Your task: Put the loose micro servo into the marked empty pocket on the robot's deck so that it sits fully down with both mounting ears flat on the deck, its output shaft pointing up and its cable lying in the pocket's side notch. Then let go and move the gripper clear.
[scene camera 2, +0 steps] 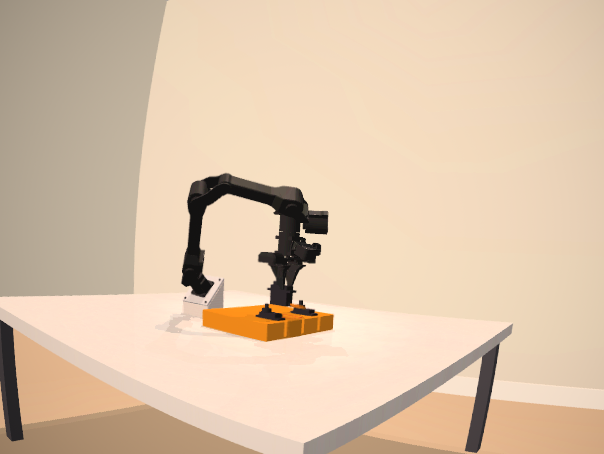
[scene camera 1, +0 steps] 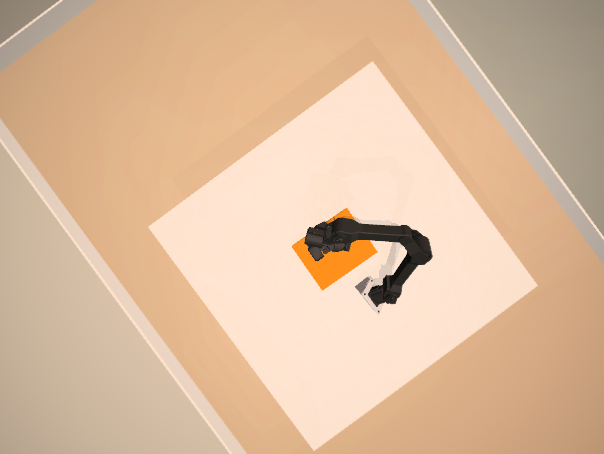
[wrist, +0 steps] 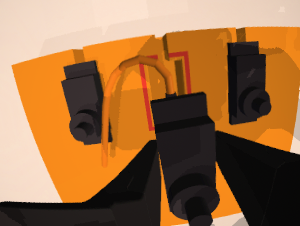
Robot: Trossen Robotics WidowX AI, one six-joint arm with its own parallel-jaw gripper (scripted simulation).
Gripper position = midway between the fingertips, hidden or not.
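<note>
Scene camera 2 lets me see my gripper (scene camera 2: 285,289). And in the wrist view, too, I see the gripper (wrist: 184,143).
</note>
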